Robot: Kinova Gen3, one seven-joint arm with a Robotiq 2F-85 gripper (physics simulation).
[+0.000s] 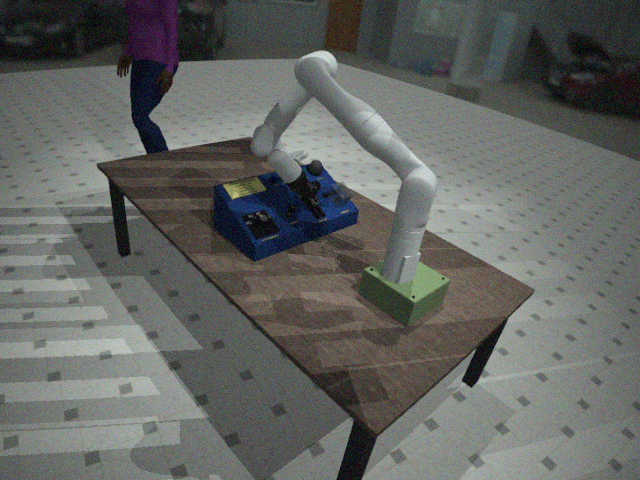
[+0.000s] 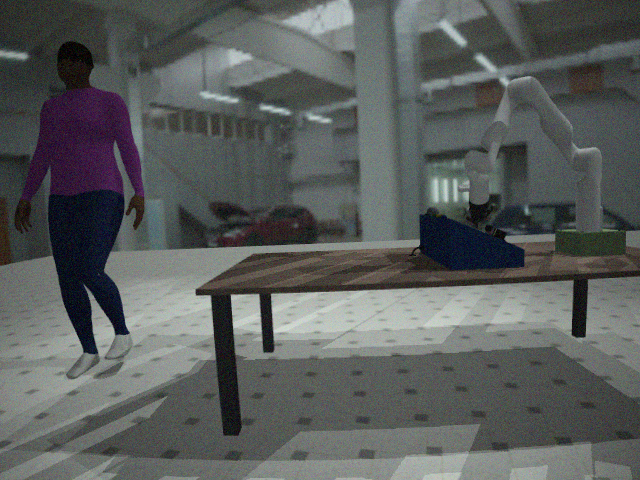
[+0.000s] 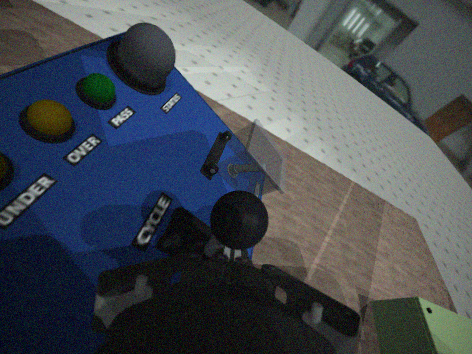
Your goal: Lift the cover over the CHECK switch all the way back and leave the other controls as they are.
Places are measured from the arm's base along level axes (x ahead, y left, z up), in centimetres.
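Pixels of known places: gripper, between the fingertips: (image 1: pixel 316 202) (image 2: pixel 478 226) (image 3: pixel 231 252); arm's base, origin of its link: (image 1: pixel 396 273) (image 2: pixel 588 231).
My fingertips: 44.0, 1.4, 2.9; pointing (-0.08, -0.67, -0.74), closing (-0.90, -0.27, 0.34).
Observation:
Ahead of a thing's pixels: the offset from my fingertips to its top centre, as dx, dy, dz. "*": to the spot under its first point. Level surfaces: height alone.
The blue control panel @(* -3.6, +30.7, -5.5) (image 1: pixel 242 235) (image 2: pixel 461 250) (image 3: pixel 129 168) sits on the wooden table @(dz -12.0) (image 1: pixel 328 324). At the panel's right edge a clear cover @(+2.4, -11.9, +4.4) (image 3: pixel 267 158) (image 1: pixel 342 191) stands over a small grey toggle lever (image 3: pixel 239 169), with a black hinge bar @(* +7.1, -10.8, -1.4) (image 3: pixel 215 154) to its left. The cover looks down over the switch. My gripper (image 3: pixel 231 252) (image 1: pixel 313 202) (image 2: pixel 482 221) is shut and empty. It hovers low over the panel just behind a black ball knob @(+1.8, +0.2, +7.7) (image 3: pixel 239 219) by the CYCLE label, short of the cover.
On the panel are a grey STATUS dome @(* +16.7, -7.9, +7.0) (image 3: pixel 146 54) (image 1: pixel 314 167), a green PASS button @(* +16.8, -2.7, +5.2) (image 3: pixel 97 88), an amber OVER button @(* +15.4, +1.3, +5.0) (image 3: pixel 63 121) and a brass plate @(* +12.5, +23.3, +3.7) (image 1: pixel 244 187). The arm's green base block (image 1: pixel 405 290) stands at the right. A person in purple (image 1: pixel 151 71) (image 2: pixel 104 190) walks beyond the table's far corner.

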